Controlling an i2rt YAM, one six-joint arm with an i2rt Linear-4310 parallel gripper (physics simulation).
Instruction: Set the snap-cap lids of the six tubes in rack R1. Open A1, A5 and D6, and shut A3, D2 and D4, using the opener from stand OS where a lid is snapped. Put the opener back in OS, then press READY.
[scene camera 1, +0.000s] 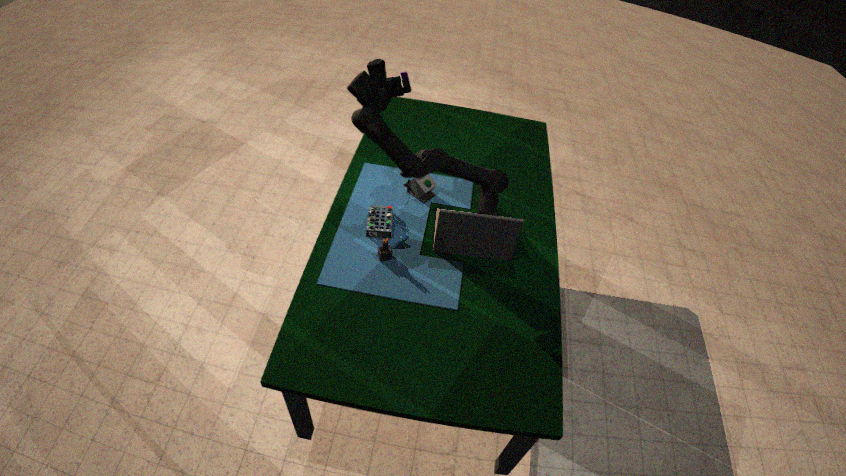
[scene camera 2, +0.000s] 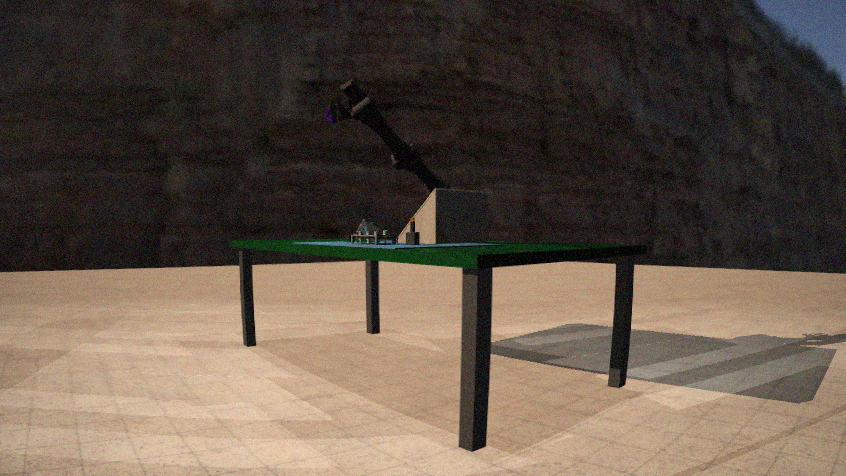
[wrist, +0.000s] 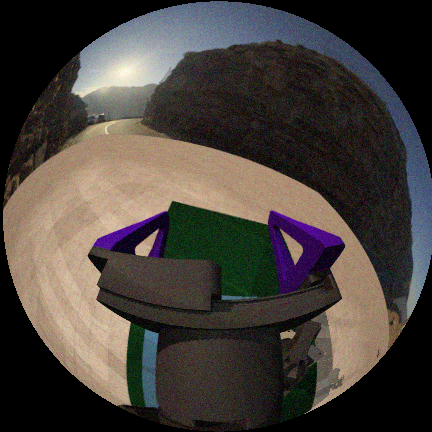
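Seen in the pictures: gripper, fingertip midpoint: (scene camera 1: 392, 75) (scene camera 2: 336, 114) (wrist: 218, 216); arm's base, link origin: (scene camera 1: 486, 214) (scene camera 2: 451, 210).
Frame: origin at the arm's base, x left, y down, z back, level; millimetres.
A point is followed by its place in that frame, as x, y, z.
Note:
The rack R1 (scene camera 1: 378, 234) {69, 116, -354} stands on the blue mat with small tubes and coloured lids; the lid states are too small to tell. The opener (scene camera 1: 385, 241) {166, 42, -312} (scene camera 2: 412, 220) {170, 42, -315}, with an orange top, stands upright in its dark stand OS (scene camera 1: 385, 254) {180, 88, -307} (scene camera 2: 412, 238) {182, 98, -325} beside the rack. A grey sloped box (scene camera 1: 417, 190) {-158, 80, -257} with a green button (scene camera 1: 427, 182) {-175, 48, -225}, apparently READY, sits on the mat beyond the rack. My gripper (scene camera 1: 405, 82) {-198, -358, -386} (scene camera 2: 329, 113) {-198, -358, -386} (wrist: 218, 216) {-198, -358, -386} is open, its purple fingers wide apart with nothing between them. It is high above the table's far end, well away from rack and opener.
The blue mat (scene camera 1: 354, 260) {204, 118, -405} lies on the green table (scene camera 1: 414, 349) {493, 122, -155}. A large grey block (scene camera 1: 479, 236) {86, 23, -15} (scene camera 2: 461, 216) {88, 25, -31} stands by the arm's base at the mat's notch. The arm (scene camera 1: 387, 142) {72, -274, -340} (scene camera 2: 384, 133) {69, -247, -354} reaches over the sloped box, toward the table's far end.

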